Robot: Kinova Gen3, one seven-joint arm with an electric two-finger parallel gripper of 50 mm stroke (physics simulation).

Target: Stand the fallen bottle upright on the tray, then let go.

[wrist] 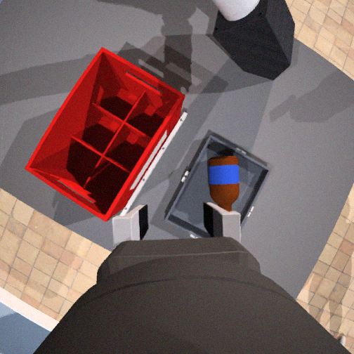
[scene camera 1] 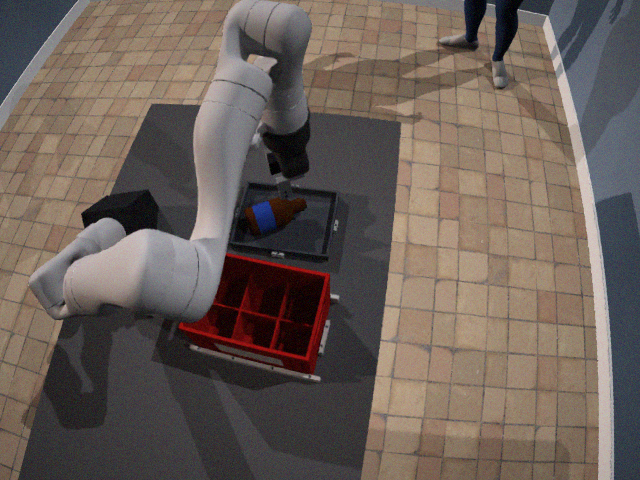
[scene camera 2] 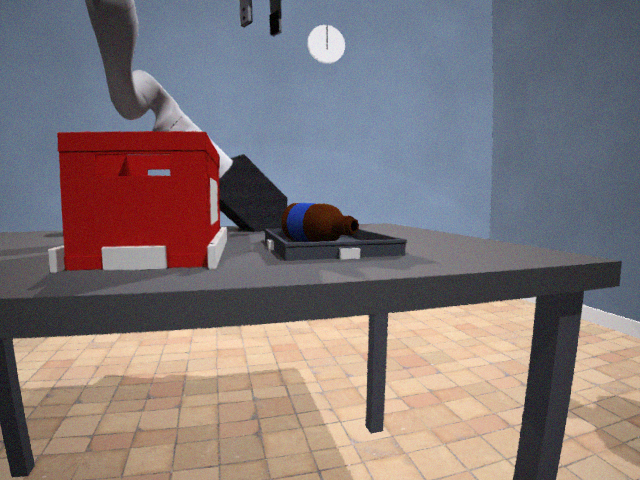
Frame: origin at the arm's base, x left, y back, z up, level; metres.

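Seen in the pictures: gripper, fingertip midpoint: (scene camera 1: pixel 281 184) (scene camera 2: pixel 261 29); arm's base at its link origin: (scene camera 1: pixel 109 235) (scene camera 2: pixel 220 173).
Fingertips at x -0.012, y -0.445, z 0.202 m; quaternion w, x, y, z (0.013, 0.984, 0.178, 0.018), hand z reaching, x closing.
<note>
Offsets run from my fingertips to a thing's top centre.
The brown bottle @(dx +0.127, dy +0.049, dz -0.278 m) (scene camera 1: pixel 281 211) (scene camera 2: pixel 323 222) (wrist: pixel 224 174) with a blue label lies on its side in the dark tray @(dx +0.126, dy +0.029, dz -0.332 m) (scene camera 1: pixel 310 232) (scene camera 2: pixel 310 251) (wrist: pixel 196 187). In scene camera 2 its neck points to the right, near the tray's rim. In the wrist view the neck points toward the gripper, and its end is partly hidden by the right finger. My gripper (scene camera 1: pixel 286 189) (scene camera 2: pixel 261 26) (wrist: pixel 175 215) is open and empty. It hangs high above the table, well above the bottle and touching nothing.
A tall red crate @(dx -0.157, dy +0.072, dz -0.182 m) (scene camera 1: pixel 299 361) (scene camera 2: pixel 129 206) (wrist: pixel 70 115) with several compartments stands beside the tray, with pale strips along its foot. The black arm base (scene camera 1: pixel 124 209) (scene camera 2: pixel 253 196) (wrist: pixel 257 45) stands at the table's far side. A person's legs (scene camera 1: pixel 505 31) show beyond the table.
</note>
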